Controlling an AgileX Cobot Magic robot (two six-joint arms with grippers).
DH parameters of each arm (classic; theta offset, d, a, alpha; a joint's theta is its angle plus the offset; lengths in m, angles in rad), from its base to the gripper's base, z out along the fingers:
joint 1: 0 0.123 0 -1.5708
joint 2: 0.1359 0 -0.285 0
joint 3: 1.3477 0 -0.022 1.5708
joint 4: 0 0.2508 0 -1.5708
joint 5: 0 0 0.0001 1.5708
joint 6: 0 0.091 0 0
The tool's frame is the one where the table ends.
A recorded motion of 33 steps. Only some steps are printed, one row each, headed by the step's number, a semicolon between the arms.
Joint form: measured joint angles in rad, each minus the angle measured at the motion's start. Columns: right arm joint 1, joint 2, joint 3, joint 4, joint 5, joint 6; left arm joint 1, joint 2, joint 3, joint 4, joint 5, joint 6.
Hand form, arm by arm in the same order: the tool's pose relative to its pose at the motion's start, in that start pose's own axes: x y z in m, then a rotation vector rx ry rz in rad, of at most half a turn. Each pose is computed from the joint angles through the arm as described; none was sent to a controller.
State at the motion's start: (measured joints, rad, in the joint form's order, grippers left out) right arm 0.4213 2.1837 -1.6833 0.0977 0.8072 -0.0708; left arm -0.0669 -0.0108 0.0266 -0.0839 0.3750 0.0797
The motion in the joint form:
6: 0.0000 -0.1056 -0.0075 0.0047 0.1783 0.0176; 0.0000 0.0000 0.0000 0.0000 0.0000 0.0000
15: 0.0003 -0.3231 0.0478 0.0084 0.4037 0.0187; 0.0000 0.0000 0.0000 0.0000 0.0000 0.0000
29: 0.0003 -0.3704 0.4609 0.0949 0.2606 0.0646; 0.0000 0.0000 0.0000 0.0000 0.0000 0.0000
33: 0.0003 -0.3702 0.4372 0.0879 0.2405 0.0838; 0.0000 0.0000 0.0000 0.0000 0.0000 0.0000
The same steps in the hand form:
6: 0.0043 0.0048 -0.0493 -0.0148 0.0650 0.0117; 0.0000 0.0000 0.0000 0.0000 0.0000 0.0000
15: 0.0301 0.0123 -0.1337 -0.0299 0.1282 -0.0008; 0.0000 0.0000 0.0000 0.0000 0.0000 0.0000
29: 0.1093 0.0144 -0.0718 -0.0825 0.3473 0.1306; 0.0000 0.0000 0.0000 0.0000 0.0000 0.0000
33: 0.1016 0.0139 -0.0748 -0.0738 0.3049 0.1433; 0.0000 0.0000 0.0000 0.0000 0.0000 0.0000

